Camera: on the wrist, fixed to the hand. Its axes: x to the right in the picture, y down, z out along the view.
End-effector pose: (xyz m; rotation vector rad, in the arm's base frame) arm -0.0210 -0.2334 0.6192 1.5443 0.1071 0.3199
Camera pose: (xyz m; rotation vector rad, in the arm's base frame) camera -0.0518 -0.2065 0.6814 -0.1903 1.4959 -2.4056
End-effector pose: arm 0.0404 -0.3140 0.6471 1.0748 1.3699 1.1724
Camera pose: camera 0.0113 -0.3221 0.7152 -1.1233 0.6745 -1.3427
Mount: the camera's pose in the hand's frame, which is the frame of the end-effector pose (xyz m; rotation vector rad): -0.0139 0.0657 -0.0322 0.1105 0.6537 2.9984
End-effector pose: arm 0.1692 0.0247 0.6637 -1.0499 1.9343 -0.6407
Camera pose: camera 0.1179 0.0724 0.6383 2.3583 1.5036 0.8109
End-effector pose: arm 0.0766 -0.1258 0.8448 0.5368 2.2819 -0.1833
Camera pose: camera 0.0924 -0.0617 0.8793 -2.6697 0.2774 -1.1307
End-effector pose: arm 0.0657 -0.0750 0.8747 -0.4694 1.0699 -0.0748
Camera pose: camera 0.0205 -0.0227 0.8470 -1.6049 -1.2600 -2.2946
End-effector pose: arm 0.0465 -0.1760 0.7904 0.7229 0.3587 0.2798
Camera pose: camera 0.0125 -0.1150 0.8162 -0.5344 0.3948 -2.7620
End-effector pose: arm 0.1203 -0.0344 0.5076 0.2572 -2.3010 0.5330
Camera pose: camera 0.1282 0.0391 0.4985 2.8355 0.1343 -1.3350
